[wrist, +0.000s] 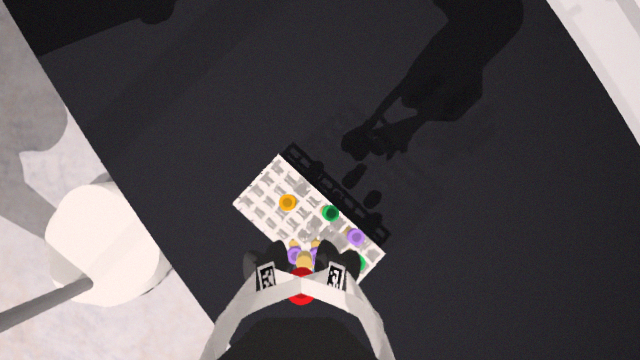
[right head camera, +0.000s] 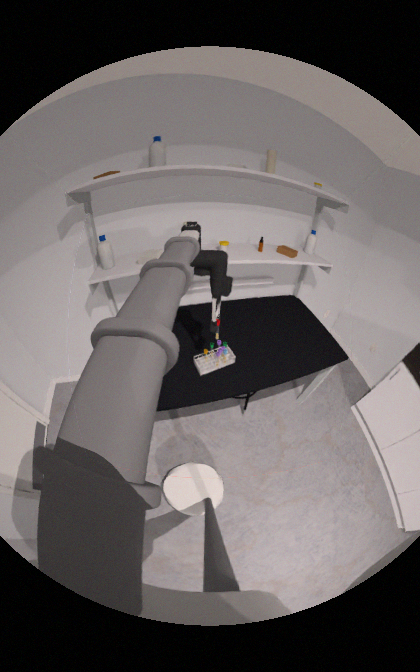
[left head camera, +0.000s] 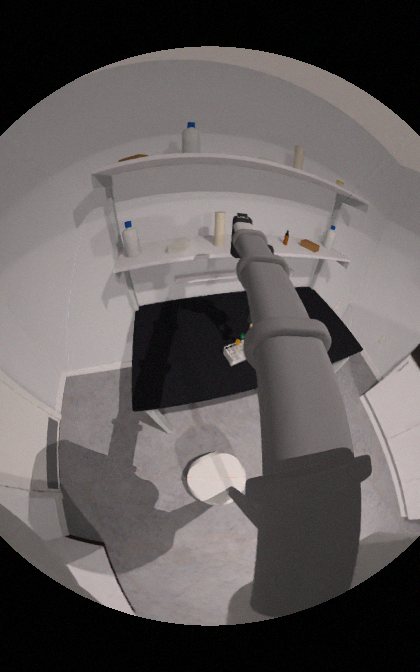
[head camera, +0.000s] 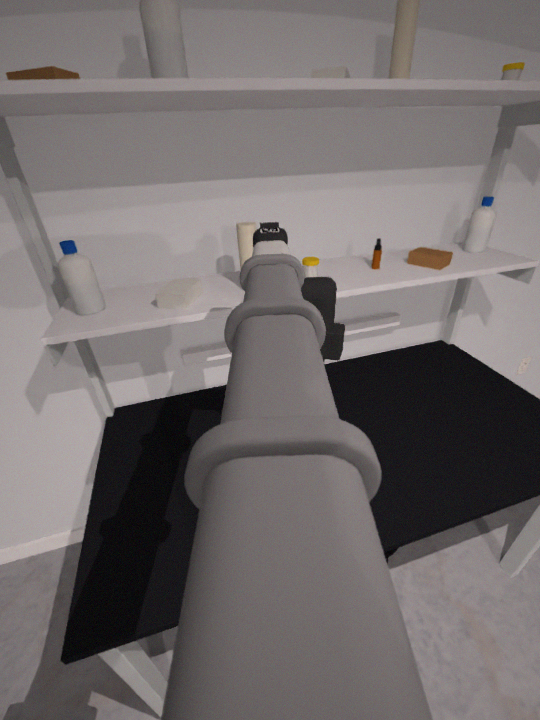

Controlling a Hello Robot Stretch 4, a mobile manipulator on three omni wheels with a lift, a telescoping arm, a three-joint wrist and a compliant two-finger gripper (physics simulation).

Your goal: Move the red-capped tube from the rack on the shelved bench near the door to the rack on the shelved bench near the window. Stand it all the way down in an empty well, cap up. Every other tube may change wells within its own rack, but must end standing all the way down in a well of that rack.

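Places are measured from the robot's base along level axes (x ahead, y up, z right), in metres.
Pixels of known places: gripper, between the fingertips: (wrist: 302,259) (right head camera: 214,328) (left head camera: 250,319); robot's base, origin of its link: (right head camera: 194,487) (left head camera: 215,476).
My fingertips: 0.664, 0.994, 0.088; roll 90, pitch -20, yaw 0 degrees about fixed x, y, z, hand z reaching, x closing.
Note:
Ahead of a thing's pixels: the offset from my fingertips to its top centre, as dx, dy, dz. Level surfaces: height alone.
My gripper (wrist: 302,259) (right head camera: 215,327) is shut on the red-capped tube {-0.002, +0.048, +0.009} (wrist: 303,261) (right head camera: 217,336). The tube hangs cap up, roughly upright, above the rack and apart from it. The white rack {+0.008, -0.202, +0.006} (wrist: 241,203) (right head camera: 202,370) (left head camera: 232,358) lies on the black bench top. An orange-capped tube {-0.003, -0.140, -0.038} (wrist: 287,202) (right head camera: 205,352), a green-capped tube {+0.038, -0.140, -0.009} (wrist: 330,213) and a purple-capped tube {+0.057, -0.140, +0.028} (wrist: 356,236) stand in it, with several more purple, green and blue caps. My fingers partly hide some of those in the wrist view. In the head camera view my arm hides the rack and fingers.
The black bench {dy -0.260} (head camera: 453,418) (left head camera: 170,380) stands under two wall shelves (head camera: 372,284) (head camera: 261,93) with bottles, jars and boxes. My arm (head camera: 279,372) (right head camera: 130,370) reaches over the bench. A round white stool (left head camera: 210,475) (right head camera: 185,490) (wrist: 100,245) stands before its front edge.

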